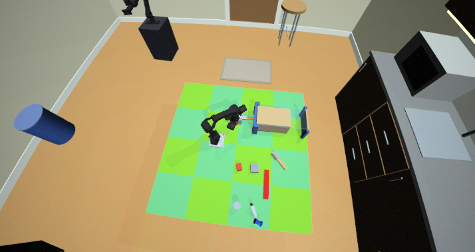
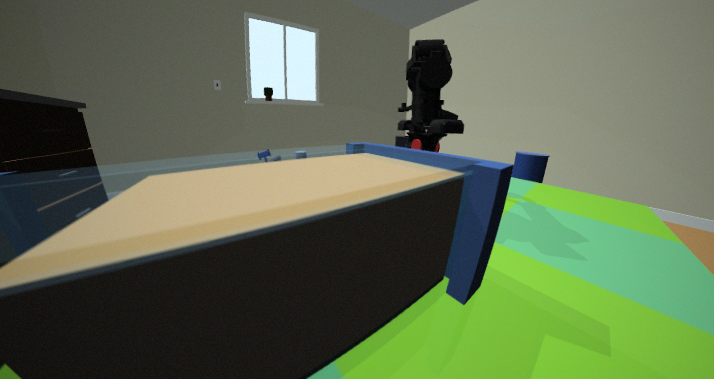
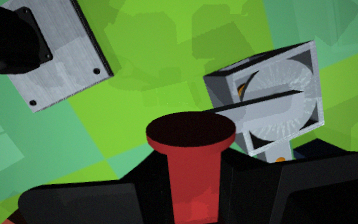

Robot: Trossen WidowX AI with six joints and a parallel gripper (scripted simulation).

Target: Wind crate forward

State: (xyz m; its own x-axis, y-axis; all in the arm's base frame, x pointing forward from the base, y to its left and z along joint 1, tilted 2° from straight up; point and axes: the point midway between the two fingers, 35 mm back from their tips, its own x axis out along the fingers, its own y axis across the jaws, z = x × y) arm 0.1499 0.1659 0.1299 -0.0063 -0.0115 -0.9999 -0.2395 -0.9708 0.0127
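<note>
Now: the red-knobbed crank handle 4 cm to the left of my gripper tip and 1 cm below it. Round my gripper tip: blue steel frame: 17 cm ahead, 11 cm to the left, 1 cm below; grey winch: 9 cm to the left, 8 cm below, 1 cm behind; red knob: 2 cm above.
</note>
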